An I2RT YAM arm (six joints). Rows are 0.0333 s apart.
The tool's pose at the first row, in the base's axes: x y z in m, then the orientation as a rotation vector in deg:
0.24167 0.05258 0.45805 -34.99 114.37 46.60
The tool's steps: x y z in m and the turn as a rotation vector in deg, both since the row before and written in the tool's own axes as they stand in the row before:
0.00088 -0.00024 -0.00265 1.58 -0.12 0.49
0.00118 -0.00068 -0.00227 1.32 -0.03 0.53
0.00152 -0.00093 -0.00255 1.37 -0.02 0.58
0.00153 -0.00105 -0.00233 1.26 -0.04 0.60
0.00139 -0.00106 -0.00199 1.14 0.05 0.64
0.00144 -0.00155 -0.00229 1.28 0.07 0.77
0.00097 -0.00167 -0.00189 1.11 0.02 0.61
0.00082 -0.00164 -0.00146 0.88 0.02 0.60
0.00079 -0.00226 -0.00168 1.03 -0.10 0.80
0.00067 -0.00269 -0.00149 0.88 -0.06 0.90
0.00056 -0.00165 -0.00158 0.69 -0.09 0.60
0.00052 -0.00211 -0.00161 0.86 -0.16 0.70
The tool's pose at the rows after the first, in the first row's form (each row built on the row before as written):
0.23997 0.05037 0.45830 -33.55 114.94 45.26
0.23856 0.04815 0.45802 -32.26 115.52 44.20
0.23692 0.04556 0.45751 -30.90 116.13 43.11
0.23541 0.04307 0.45688 -29.57 116.68 42.15
0.23412 0.04084 0.45624 -28.31 117.28 41.32
0.23286 0.03807 0.45556 -26.85 117.97 40.42
0.23210 0.03552 0.45508 -25.62 118.50 39.60
0.23162 0.03329 0.45456 -24.53 118.96 39.02
0.23130 0.03044 0.45398 -23.10 119.40 38.40
0.23133 0.02737 0.45328 -21.66 119.86 37.99
0.23078 0.02510 0.45303 -20.62 120.14 37.61
0.23042 0.02244 0.45269 -19.36 120.42 37.11

